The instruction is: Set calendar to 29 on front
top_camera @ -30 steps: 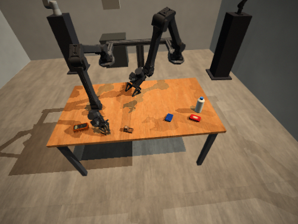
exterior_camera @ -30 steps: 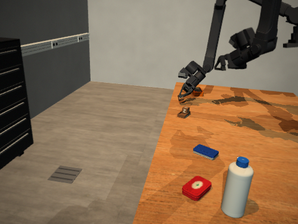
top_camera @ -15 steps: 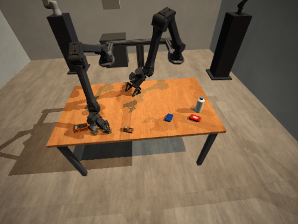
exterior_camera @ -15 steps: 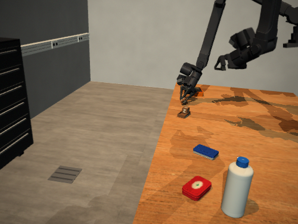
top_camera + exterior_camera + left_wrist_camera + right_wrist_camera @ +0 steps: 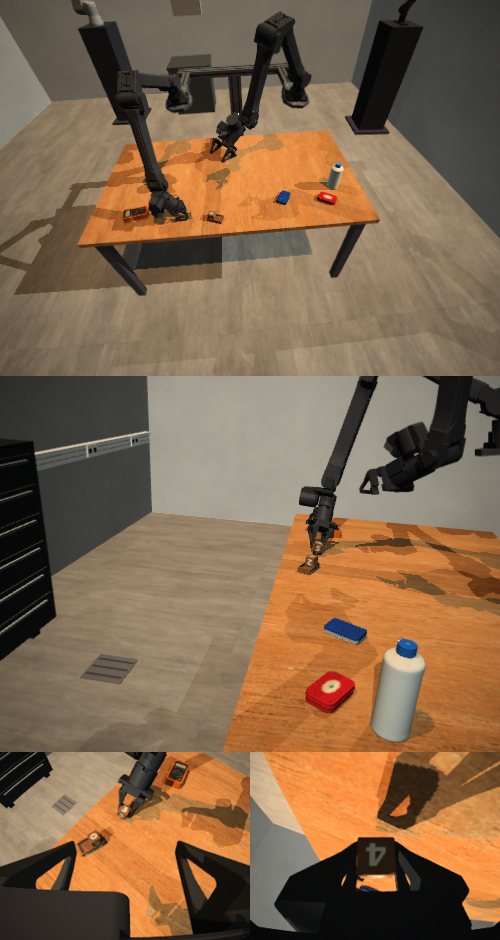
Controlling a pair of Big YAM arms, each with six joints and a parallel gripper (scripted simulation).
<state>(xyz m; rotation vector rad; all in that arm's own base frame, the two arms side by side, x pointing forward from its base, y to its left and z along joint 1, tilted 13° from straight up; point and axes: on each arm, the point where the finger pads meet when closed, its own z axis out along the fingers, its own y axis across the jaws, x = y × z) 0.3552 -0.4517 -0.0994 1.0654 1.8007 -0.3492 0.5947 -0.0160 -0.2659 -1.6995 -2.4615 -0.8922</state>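
Now: the brown calendar tray 15 cm to the left of my right hand, 2 cm below it and 1 cm ahead of it. Round my right hand: cube (1 cm to the left); red tin (76 cm to the left, 9 cm behind, 1 cm below); blue block (52 cm to the left, 12 cm behind, 2 cm below).
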